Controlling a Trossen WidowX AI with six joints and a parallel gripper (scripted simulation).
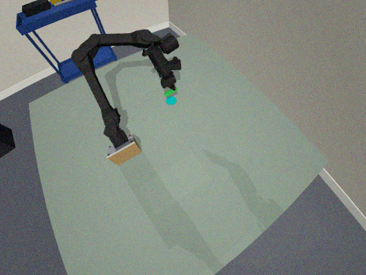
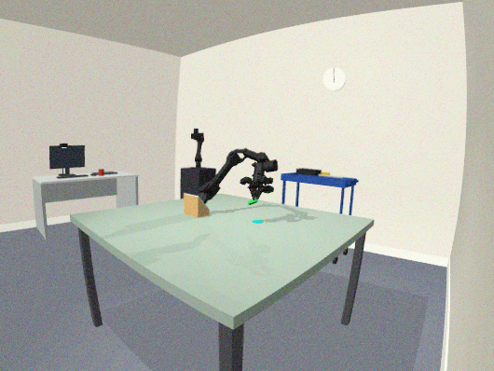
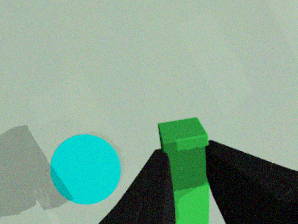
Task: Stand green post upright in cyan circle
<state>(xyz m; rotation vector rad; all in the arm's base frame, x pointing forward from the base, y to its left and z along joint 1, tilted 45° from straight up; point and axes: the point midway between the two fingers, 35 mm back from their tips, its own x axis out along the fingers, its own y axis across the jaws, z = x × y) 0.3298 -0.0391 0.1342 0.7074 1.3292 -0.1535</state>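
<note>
My gripper tip is now 4 cm to the right of the cyan circle and 12 cm above it. Round my gripper tip: green post 2 cm behind, 1 cm to the left, 1 cm below.
</note>
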